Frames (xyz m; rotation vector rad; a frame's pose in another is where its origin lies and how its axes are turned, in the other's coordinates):
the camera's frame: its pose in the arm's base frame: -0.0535 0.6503 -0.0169 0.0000 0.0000 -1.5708
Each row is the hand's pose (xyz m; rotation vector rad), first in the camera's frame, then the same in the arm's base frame.
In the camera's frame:
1: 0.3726 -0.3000 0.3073 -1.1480 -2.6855 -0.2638
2: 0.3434 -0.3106 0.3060 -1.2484 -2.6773 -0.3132
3: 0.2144 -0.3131 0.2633 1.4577 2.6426 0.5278
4: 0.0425 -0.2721 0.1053 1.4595 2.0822 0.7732
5: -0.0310 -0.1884 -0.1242 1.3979 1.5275 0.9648
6: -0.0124 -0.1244 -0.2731 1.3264 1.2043 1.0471
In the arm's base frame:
1: -0.3535 0.2777 0.2904 -2.8689 -1.1506 -0.4277
2: -0.3641 0.3069 0.2891 2.8993 1.0553 0.4193
3: -0.3666 0.4359 0.2464 2.7179 0.7854 0.2708
4: -0.3256 0.6078 0.0884 2.3482 0.4128 0.0778
5: -0.2419 0.6813 -0.1411 1.9369 0.0858 -0.0523
6: -0.1779 0.6627 -0.2900 1.6759 -0.0809 -0.1177

